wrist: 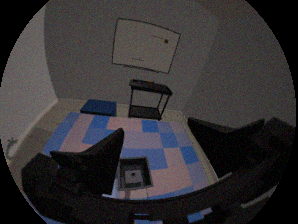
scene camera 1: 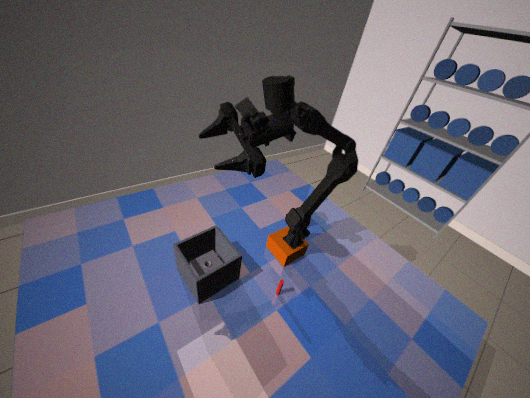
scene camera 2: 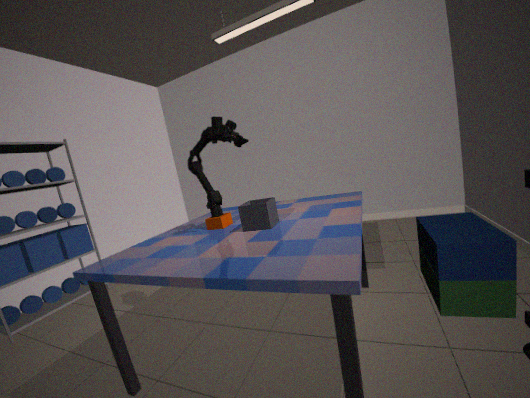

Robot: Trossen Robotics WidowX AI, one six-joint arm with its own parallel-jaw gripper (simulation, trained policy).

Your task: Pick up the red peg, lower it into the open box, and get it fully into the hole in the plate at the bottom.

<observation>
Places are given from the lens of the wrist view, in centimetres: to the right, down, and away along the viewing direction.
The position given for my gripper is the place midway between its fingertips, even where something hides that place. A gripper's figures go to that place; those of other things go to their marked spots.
my gripper (wrist: 156, 126): 1, 2, 10
dark box (wrist: 125, 162): -12, 28, 39
</observation>
